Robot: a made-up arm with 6 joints.
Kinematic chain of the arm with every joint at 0, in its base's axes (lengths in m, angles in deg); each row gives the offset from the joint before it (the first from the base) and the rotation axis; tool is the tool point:
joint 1: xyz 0 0 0.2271 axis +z
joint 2: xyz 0 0.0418 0 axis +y
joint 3: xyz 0 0 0.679 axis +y
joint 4: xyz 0 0 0.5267 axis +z
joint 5: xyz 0 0 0 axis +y
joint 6: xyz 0 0 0.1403 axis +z
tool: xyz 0 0 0
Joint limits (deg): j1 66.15..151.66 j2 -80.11..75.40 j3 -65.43..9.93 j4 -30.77..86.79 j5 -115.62..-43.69 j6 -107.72..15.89
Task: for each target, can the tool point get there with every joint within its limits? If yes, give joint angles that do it. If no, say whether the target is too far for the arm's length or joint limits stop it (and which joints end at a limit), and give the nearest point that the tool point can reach.
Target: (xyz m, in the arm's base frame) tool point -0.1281 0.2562 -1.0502
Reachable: no: joint limits stop it (at a limit: joint 1, joint 2, joint 3) | nearest point -0.4012 -0.7629 -0.1798 | short by 1.368 m
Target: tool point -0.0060 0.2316 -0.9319
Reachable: no: joint limits stop it (at a limit: joint 1, joint 2, joint 3) | nearest point 0.7468 -0.4225 -0.1753 | short by 1.252 m
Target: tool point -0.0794 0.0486 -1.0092
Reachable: no: joint limits stop it (at a limit: joint 1, joint 2, joint 3) | nearest point -0.3927 -0.7718 -0.1865 | short by 1.203 m
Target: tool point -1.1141 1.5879 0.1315
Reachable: no: too far | nearest point -0.7374 1.0510 0.4548 | short by 0.731 m
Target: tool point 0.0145 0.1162 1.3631
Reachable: yes | joints 75.53 31.50 -43.25 12.59 -61.36 -36.29
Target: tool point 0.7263 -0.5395 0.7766
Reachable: yes | joints 140.83 -28.25 -56.40 38.72 -69.71 -47.89
